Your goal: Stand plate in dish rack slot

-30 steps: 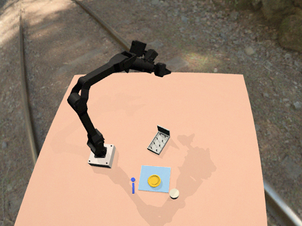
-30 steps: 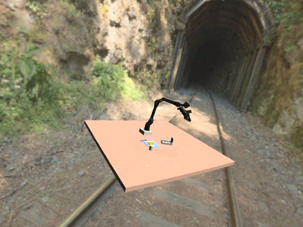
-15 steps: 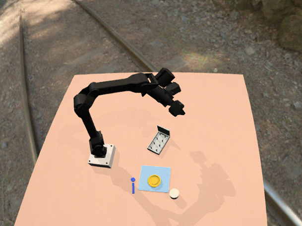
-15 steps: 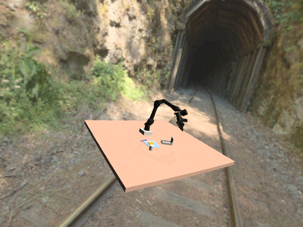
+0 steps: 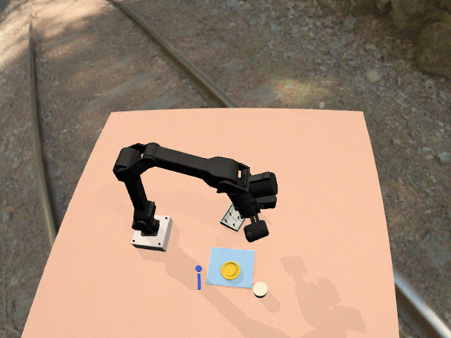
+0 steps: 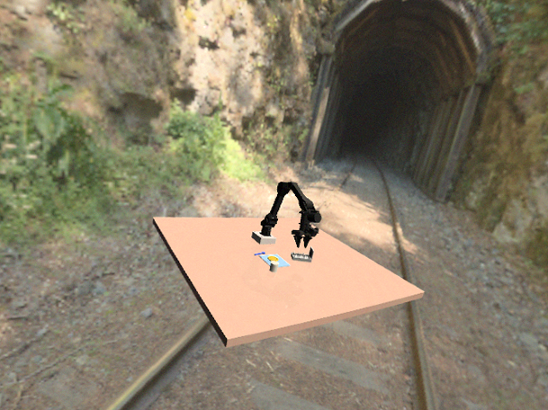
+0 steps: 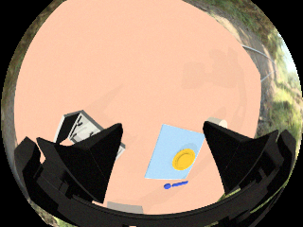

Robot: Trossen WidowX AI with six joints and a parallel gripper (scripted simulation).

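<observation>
Right now my gripper tip is 100 mm past the yellow plate, 110 mm to the left of it and 100 mm above it. From my gripper tip the other things lie so: dish rack 80 mm behind, 100 mm to the left, 100 mm below; white cylinder 180 mm to the right, 100 mm below; light blue mat 100 mm behind, 100 mm to the right, 120 mm below.
</observation>
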